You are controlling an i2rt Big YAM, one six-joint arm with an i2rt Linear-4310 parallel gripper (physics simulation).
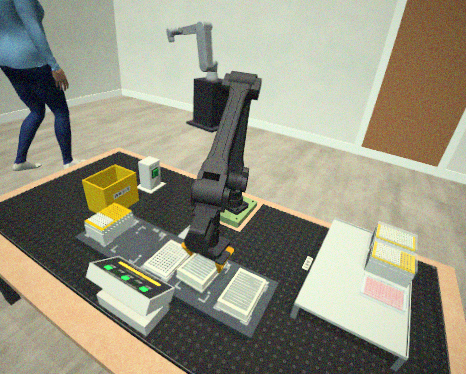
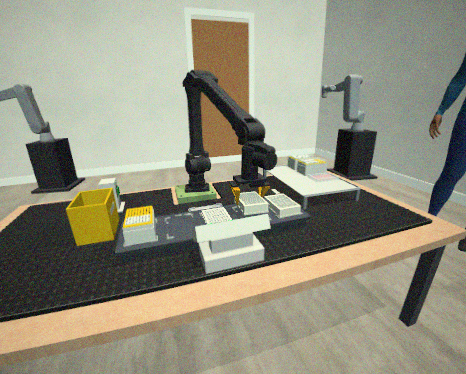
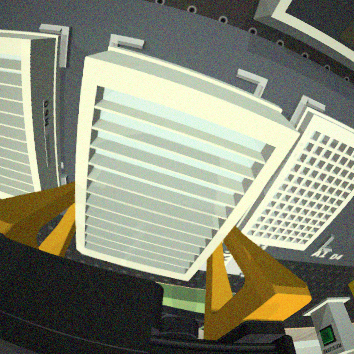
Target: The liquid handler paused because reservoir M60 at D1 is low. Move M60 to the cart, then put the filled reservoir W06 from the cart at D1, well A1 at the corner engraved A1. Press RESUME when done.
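Seen in the pictures: gripper, fingertip midpoint: (image 1: pixel 207 265) (image 3: pixel 152 201); arm's base, link origin: (image 1: pixel 231 205) (image 2: pixel 197 189) (image 3: pixel 178 315).
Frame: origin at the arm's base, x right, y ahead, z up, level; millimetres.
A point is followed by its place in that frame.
My gripper (image 1: pixel 205 256) @(y 359, x -188, z 66 mm) (image 2: pixel 249 193) (image 3: pixel 152 201) @(y 359, x -188, z 66 mm) has its orange fingers shut on the two sides of a white trough reservoir (image 1: pixel 198 272) @(y 410, x -203, z 91 mm) (image 2: pixel 253 202) @(y 413, x -193, z 93 mm) (image 3: pixel 168 158) @(y 404, x -195, z 86 mm) in the middle of the grey deck (image 1: pixel 135 237) @(y 408, x 86, z 32 mm). Its troughs show pale blue liquid, and I cannot see its label. Beside it stands the reservoir marked M60 (image 1: pixel 240 293) @(y 366, x -313, z 57 mm) (image 2: pixel 283 204) @(y 384, x -310, z 62 mm) (image 3: pixel 14 123) @(y 369, x -291, z 59 mm). On the other side lies a white well plate (image 1: pixel 165 259) @(y 411, x -68, z 43 mm) (image 2: pixel 215 215) @(y 392, x -64, z 45 mm) (image 3: pixel 305 189) @(y 404, x -80, z 45 mm), by the engraved mark "A1 D4". The RESUME button box (image 1: pixel 149 172) @(y 154, x 339, z 79 mm) (image 3: pixel 328 333) @(y 132, x 334, z 63 mm) stands at the mat's back edge.
The white cart (image 1: pixel 339 289) @(y 162, x -515, z 44 mm) (image 2: pixel 302 182) @(y 128, x -498, z 44 mm) stands to the right with two tip boxes (image 1: pixel 395 252) @(y -21, x -609, z 114 mm) and a pink plate (image 1: pixel 384 293) @(y 103, x -624, z 58 mm). A yellow waste bin (image 1: pixel 109 187) @(y 365, x 293, z 115 mm), a tip box (image 1: pixel 109 222) @(y 460, x 139, z 95 mm) and the liquid handler console (image 1: pixel 129 289) @(y 573, x -140, z 121 mm) (image 2: pixel 231 237) @(y 571, x -96, z 66 mm) are on the left and at the front.
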